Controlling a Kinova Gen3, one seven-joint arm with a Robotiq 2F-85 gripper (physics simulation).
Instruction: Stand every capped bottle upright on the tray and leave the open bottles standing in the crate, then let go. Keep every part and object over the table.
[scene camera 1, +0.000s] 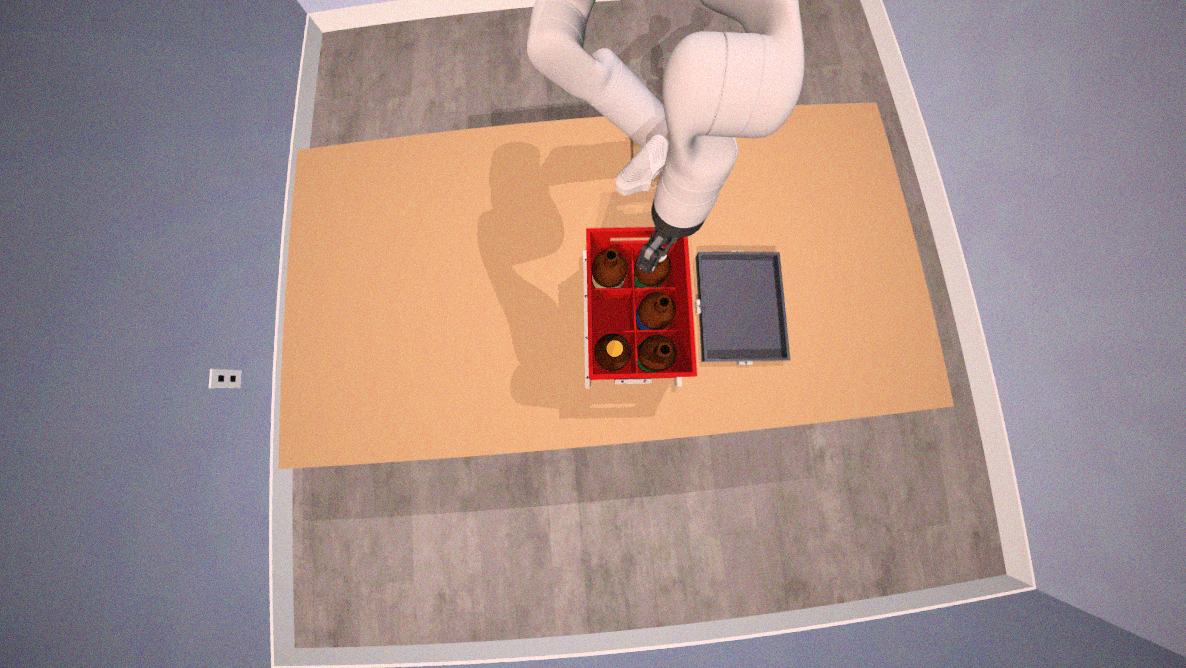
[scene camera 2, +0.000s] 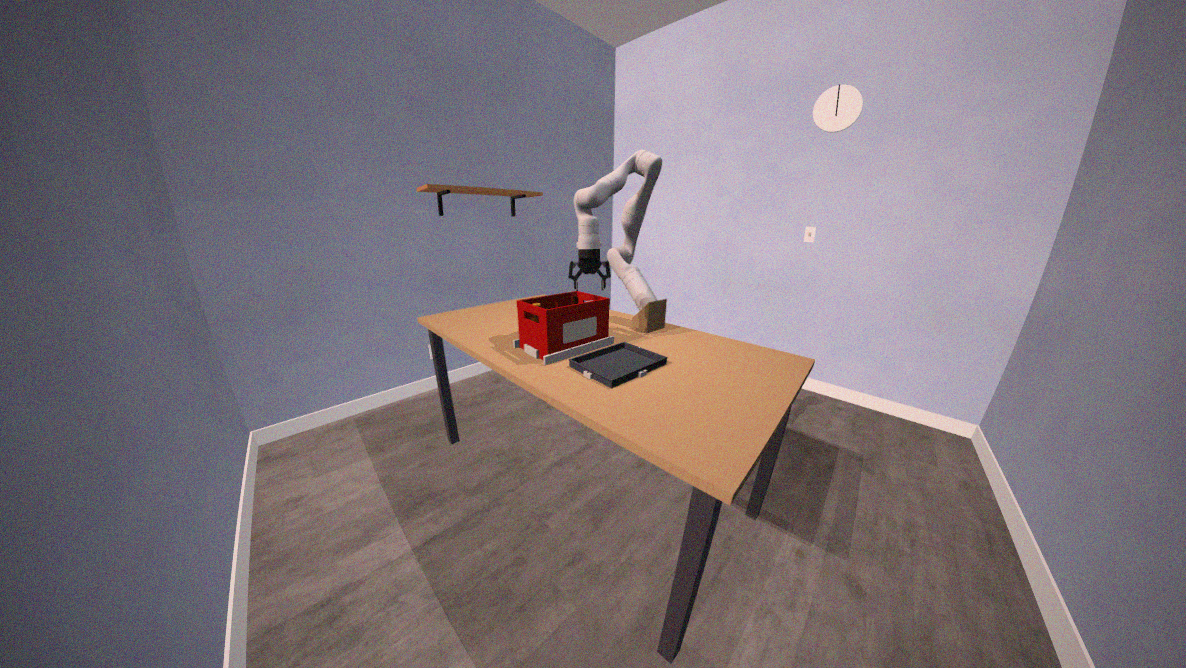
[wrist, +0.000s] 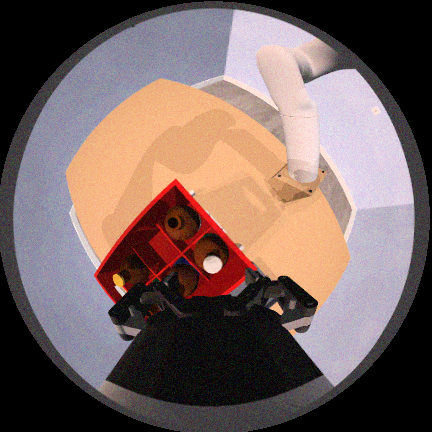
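Pixels of known places: gripper, between the fingertips: (scene camera 1: 664, 247) (scene camera 2: 589, 290) (wrist: 211, 277); arm's base, origin of its link: (scene camera 1: 653, 128) (scene camera 2: 650, 308) (wrist: 302, 171).
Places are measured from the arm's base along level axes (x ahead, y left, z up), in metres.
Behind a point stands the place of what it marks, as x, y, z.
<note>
The red crate (scene camera 1: 639, 376) @(0.537, -0.156, 0.086) (scene camera 2: 537, 330) @(0.545, -0.114, 0.007) (wrist: 145, 216) @(0.331, -0.204, 0.074) stands on the table. In scene camera 1, a white-capped bottle (scene camera 1: 657, 275) @(0.349, -0.074, 0.028) (wrist: 212, 264) @(0.321, -0.073, 0.073) is in its back right compartment, and a yellow-capped bottle (scene camera 1: 614, 348) @(0.480, -0.188, 0.073) (wrist: 118, 280) @(0.478, -0.185, 0.074) in the front left. Open brown bottles stand at back left (scene camera 1: 610, 269) @(0.324, -0.164, 0.038) (wrist: 182, 225) @(0.306, -0.149, 0.052), middle right (scene camera 1: 655, 311) @(0.422, -0.095, 0.039) and front right (scene camera 1: 655, 355) @(0.504, -0.113, 0.039). The middle left compartment is empty. The dark tray (scene camera 1: 740, 307) @(0.425, 0.129, -0.084) (scene camera 2: 618, 362) @(0.414, 0.120, -0.084) lies right of the crate, empty. My gripper (scene camera 1: 650, 258) @(0.326, -0.073, 0.113) (scene camera 2: 590, 286) @(0.326, -0.073, 0.113) (wrist: 211, 277) @(0.326, -0.073, 0.113) is open above the white-capped bottle, with nothing between its fingers.
Pale strips (scene camera 2: 579, 349) @(0.435, -0.028, -0.070) line the crate's base, and small pale clips sit at the tray's edges. The arm's base (scene camera 2: 652, 315) @(0.047, 0.038, -0.017) (wrist: 295, 187) @(0.068, 0.000, 0.006) stands at the table's back edge, behind the crate. A wall shelf (scene camera 2: 481, 191) hangs beyond the table.
</note>
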